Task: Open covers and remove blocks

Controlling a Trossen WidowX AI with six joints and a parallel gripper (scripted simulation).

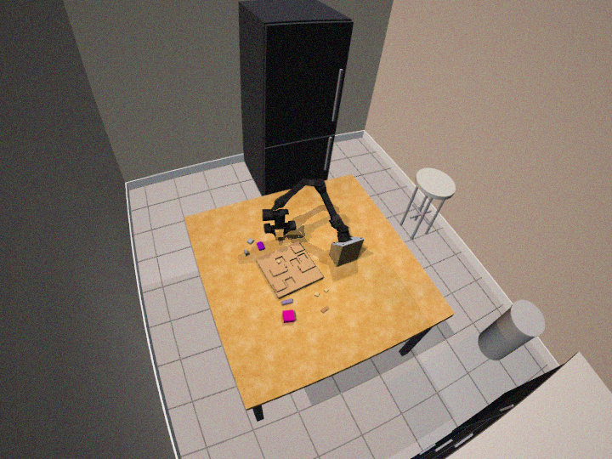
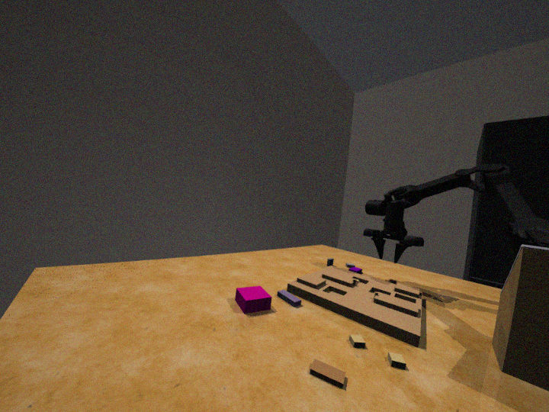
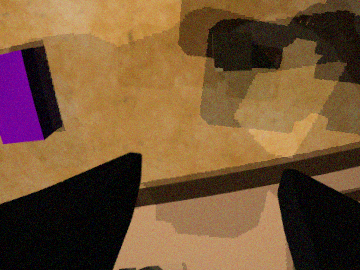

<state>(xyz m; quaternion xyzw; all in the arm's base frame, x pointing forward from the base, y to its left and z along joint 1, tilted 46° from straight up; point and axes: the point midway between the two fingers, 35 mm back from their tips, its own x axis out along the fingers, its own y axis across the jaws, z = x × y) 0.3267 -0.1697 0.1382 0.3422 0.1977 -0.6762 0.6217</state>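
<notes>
Right now my gripper tip is 12 cm short of the purple block, 2 cm to the left of it and 7 cm above it. Round my gripper tip: magenta block 14 cm ahead, 48 cm to the left, 7 cm below; then lavender block 11 cm ahead, 40 cm to the left, 7 cm below.
</notes>
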